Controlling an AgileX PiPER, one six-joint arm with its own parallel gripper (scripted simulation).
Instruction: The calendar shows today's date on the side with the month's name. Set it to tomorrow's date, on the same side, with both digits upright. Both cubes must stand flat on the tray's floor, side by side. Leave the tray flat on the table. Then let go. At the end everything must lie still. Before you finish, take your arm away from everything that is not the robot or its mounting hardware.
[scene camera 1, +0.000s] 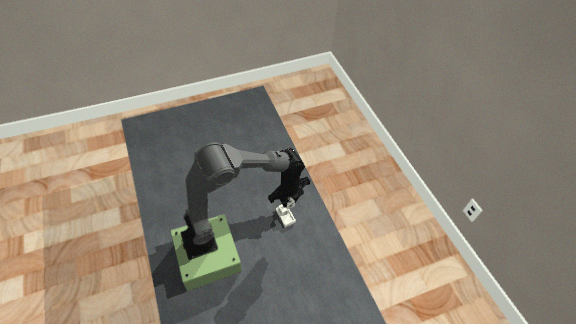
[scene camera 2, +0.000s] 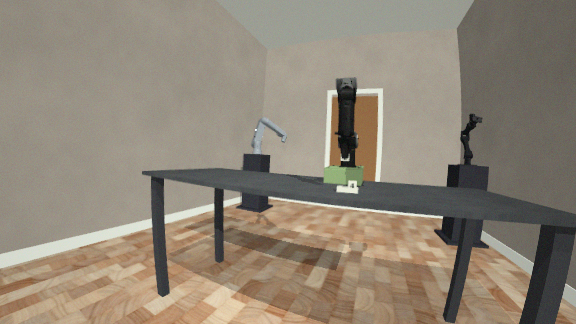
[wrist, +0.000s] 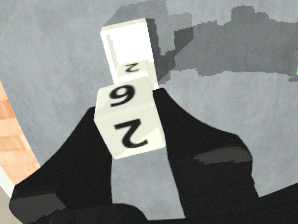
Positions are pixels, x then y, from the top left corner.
Labels:
My gripper (wrist: 130, 112): 0.14 m from the lens. A calendar tray (wrist: 126, 42): 0.23 m from the lens. A white digit cube (wrist: 126, 116): 0.11 m from the lens. The marked spots on the white digit cube and the calendar tray are 0.13 m apart.

